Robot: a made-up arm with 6 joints.
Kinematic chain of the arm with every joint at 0, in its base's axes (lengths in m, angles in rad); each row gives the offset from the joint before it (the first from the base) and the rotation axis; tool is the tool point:
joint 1: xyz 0 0 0.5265 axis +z
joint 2: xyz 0.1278 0 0 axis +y
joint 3: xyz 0 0 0.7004 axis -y
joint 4: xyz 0 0 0.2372 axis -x
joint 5: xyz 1.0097 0 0 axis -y
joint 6: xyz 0.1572 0 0 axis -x
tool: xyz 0 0 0
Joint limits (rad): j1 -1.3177..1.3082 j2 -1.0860..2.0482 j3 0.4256..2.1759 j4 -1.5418..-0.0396 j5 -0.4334..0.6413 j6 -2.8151..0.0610
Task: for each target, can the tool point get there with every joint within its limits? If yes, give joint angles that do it. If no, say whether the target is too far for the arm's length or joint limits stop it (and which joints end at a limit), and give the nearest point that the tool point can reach.
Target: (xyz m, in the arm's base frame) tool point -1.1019 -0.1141 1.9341
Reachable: yes | joints 0.0407 -0.6151 1.5226 -1.3771 0.4653 -1.6606
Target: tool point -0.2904 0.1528 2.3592
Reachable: yes | joints -0.5887 -0.1714 1.4523 -0.7500 0.3245 -1.9652
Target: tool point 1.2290 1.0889 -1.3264
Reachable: no: too far | nearest point 1.0113 0.8960 -0.8273 | short by 0.578 m
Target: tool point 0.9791 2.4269 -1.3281
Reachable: no: too far | nearest point 0.6259 1.5515 -0.5532 | short by 1.221 m
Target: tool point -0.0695 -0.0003 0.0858
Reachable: no: joint limits stop it (at a limit: joint 1, joint 2, joint 3, joint 4, joint 5) | nearest point 0.2182 -0.8331 -0.9550 | short by 1.364 m
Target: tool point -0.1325 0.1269 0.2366
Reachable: no: joint limits stop it (at a limit: joint 2, joint 3, joint 4, joint 5) | nearest point -1.1408 1.0926 0.3878 | short by 1.404 m
